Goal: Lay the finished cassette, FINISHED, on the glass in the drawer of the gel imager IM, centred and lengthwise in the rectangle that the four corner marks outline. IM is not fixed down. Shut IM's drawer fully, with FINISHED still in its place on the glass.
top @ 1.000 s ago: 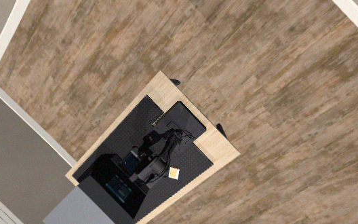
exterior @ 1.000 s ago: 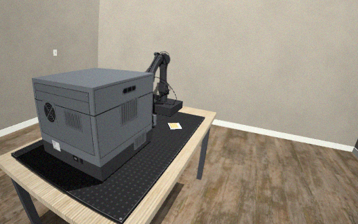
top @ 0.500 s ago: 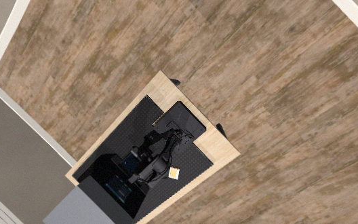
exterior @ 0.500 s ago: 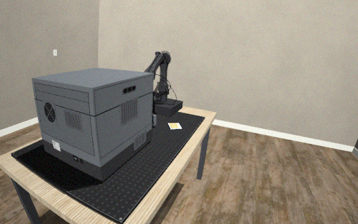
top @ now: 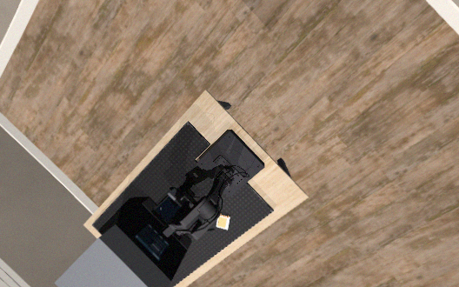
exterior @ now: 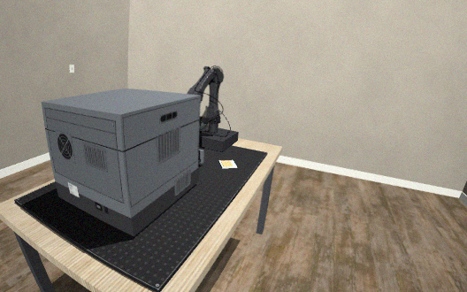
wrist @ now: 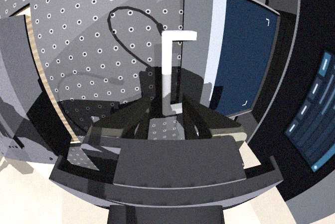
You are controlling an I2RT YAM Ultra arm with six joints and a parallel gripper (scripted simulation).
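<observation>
My hand is 24 cm to the right of the finished cassette, 10 cm above it and 2 cm past it. From my hand the other things lie so: imager drawer 17 cm ahead, 6 cm below, 1 cm to the right.
</observation>
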